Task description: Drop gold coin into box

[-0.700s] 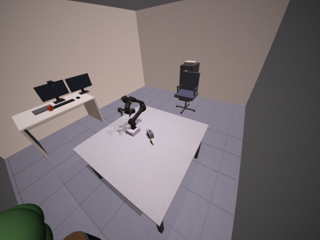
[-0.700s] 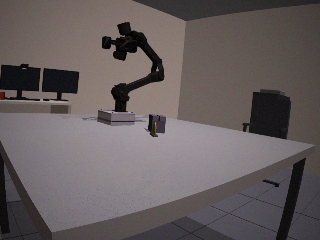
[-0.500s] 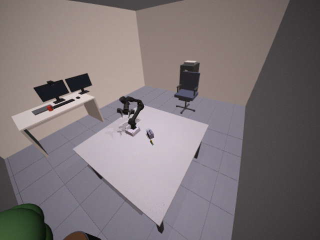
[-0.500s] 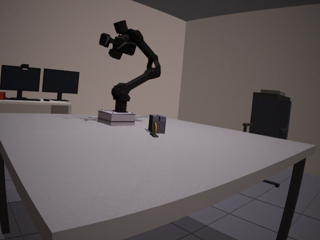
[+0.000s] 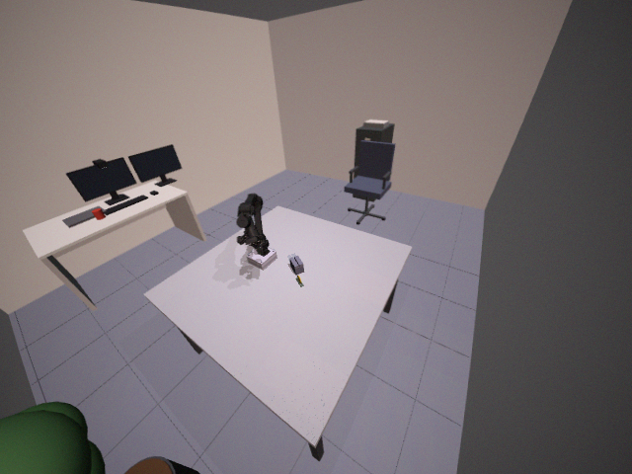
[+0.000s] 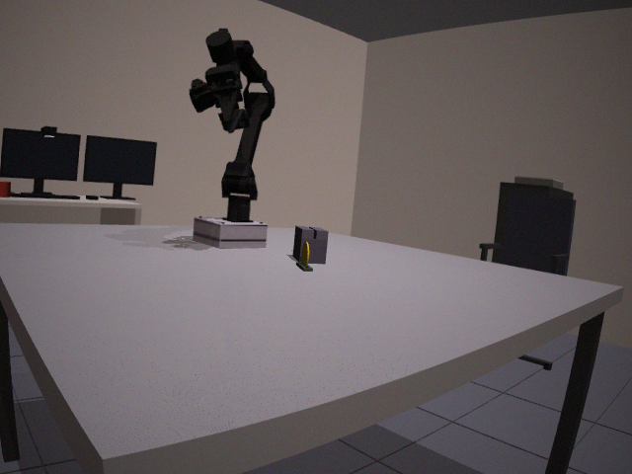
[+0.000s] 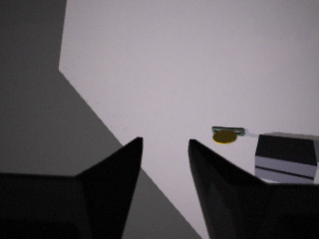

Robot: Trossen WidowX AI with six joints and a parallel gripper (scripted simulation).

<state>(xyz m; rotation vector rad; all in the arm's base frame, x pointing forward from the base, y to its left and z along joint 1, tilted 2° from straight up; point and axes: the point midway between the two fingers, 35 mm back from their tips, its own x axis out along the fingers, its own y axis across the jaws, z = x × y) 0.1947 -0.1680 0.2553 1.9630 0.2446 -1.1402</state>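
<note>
The gold coin is 120 mm ahead of my gripper tip, 140 mm to the left of it and 250 mm below it.
</note>
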